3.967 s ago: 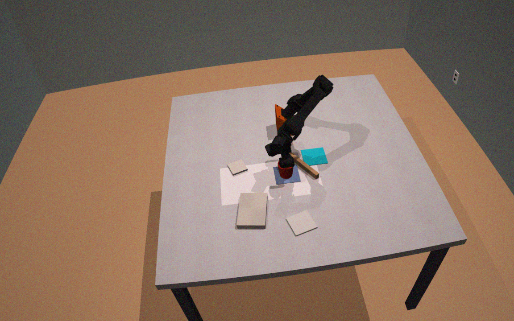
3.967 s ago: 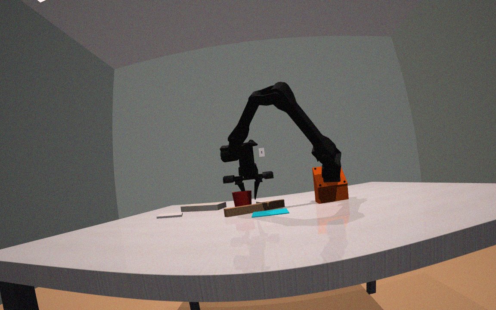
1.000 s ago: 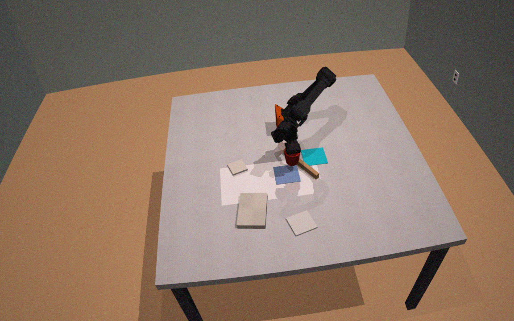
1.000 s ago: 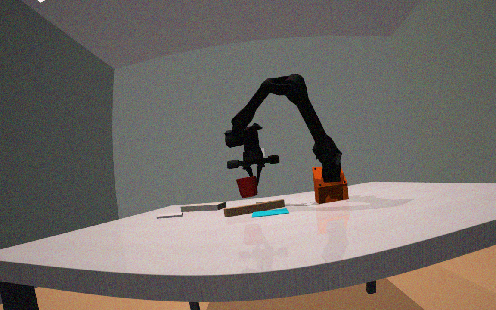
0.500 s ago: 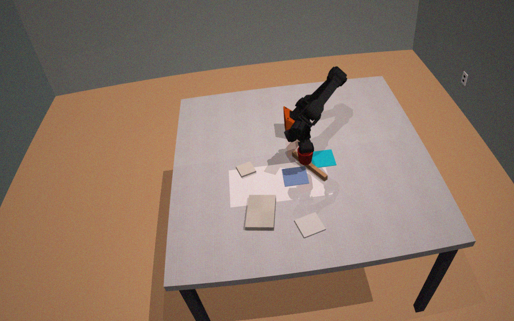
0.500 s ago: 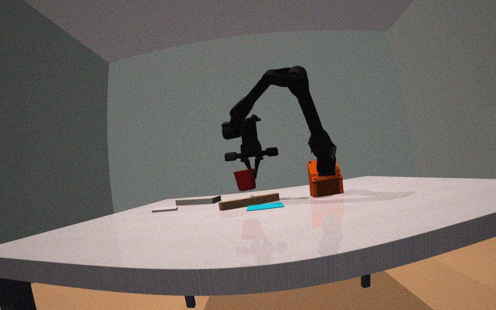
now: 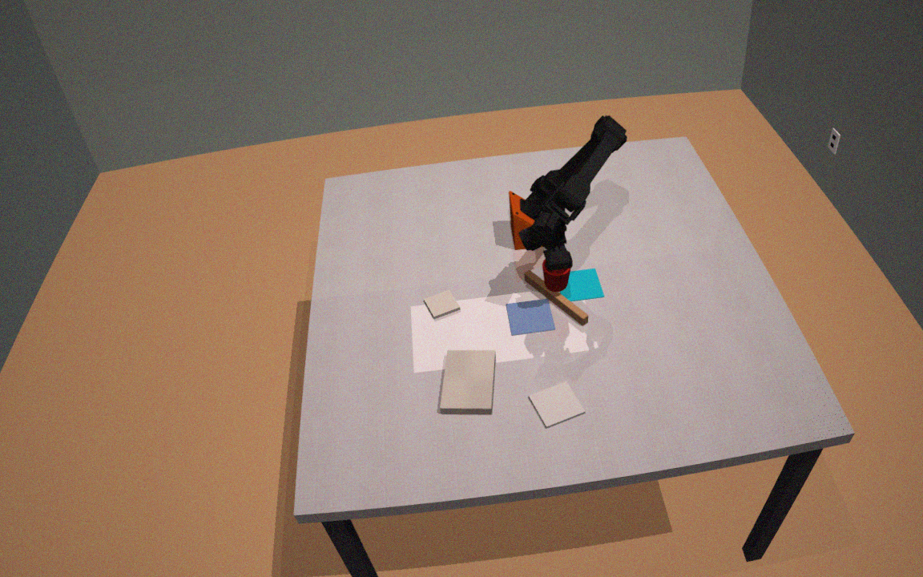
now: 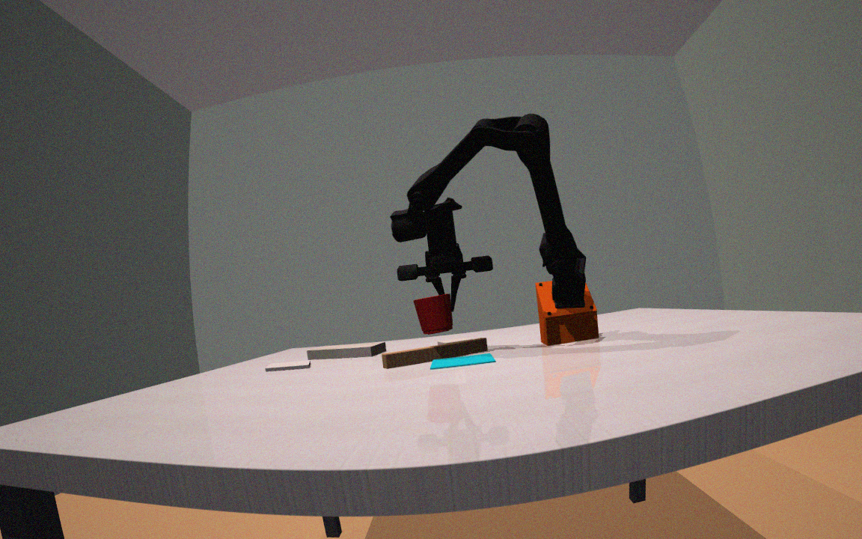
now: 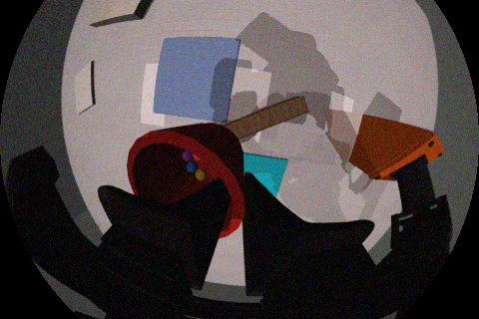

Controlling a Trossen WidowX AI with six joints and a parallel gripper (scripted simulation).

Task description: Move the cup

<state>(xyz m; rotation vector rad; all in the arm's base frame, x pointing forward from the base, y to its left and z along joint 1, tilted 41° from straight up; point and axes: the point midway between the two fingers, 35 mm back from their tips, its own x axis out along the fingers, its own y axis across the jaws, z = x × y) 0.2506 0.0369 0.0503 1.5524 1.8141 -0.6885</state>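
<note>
Right now the cyan pad is 2 cm behind my gripper tip, 7 cm to the left of it and 10 cm below it. From my gripper tip the other things lie so: red cup (3 cm ahead); then thick grey slab (31 cm ahead, 22 cm to the right, 8 cm below); then wooden bar (3 cm ahead, 9 cm below).
</note>
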